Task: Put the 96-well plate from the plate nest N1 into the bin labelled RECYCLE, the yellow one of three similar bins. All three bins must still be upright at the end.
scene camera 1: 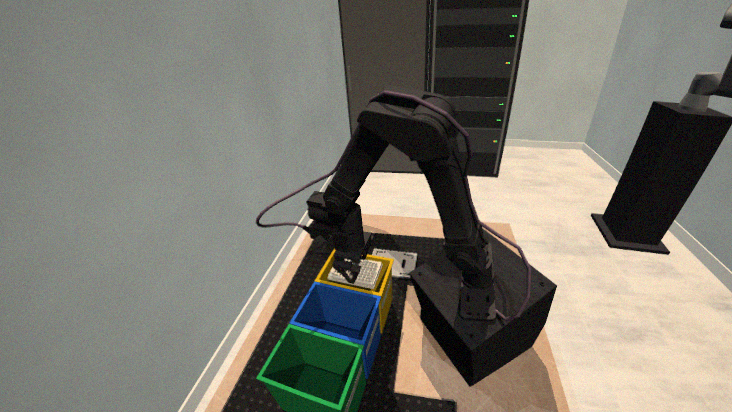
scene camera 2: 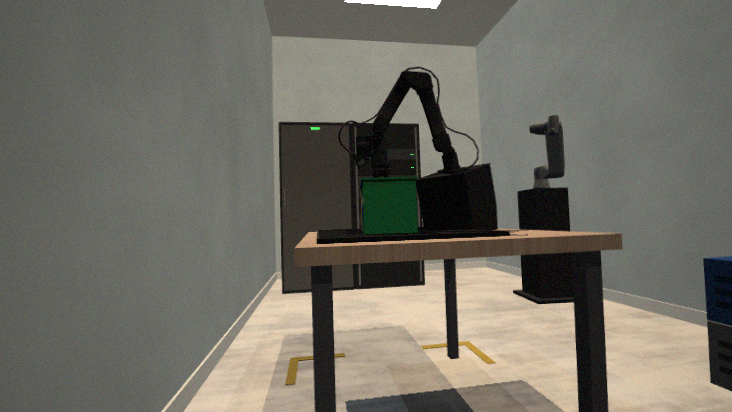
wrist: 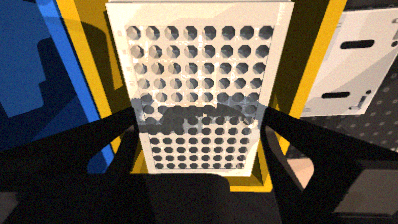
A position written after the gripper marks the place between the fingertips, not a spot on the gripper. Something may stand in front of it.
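The gripper [scene camera 1: 356, 271] is visible, also in the wrist view [wrist: 199, 113]. Green bin [scene camera 2: 389, 203] visible. White 96-well plate [scene camera 1: 368, 267] visible; scene camera 2 does not show the plate, hidden by the green bin.
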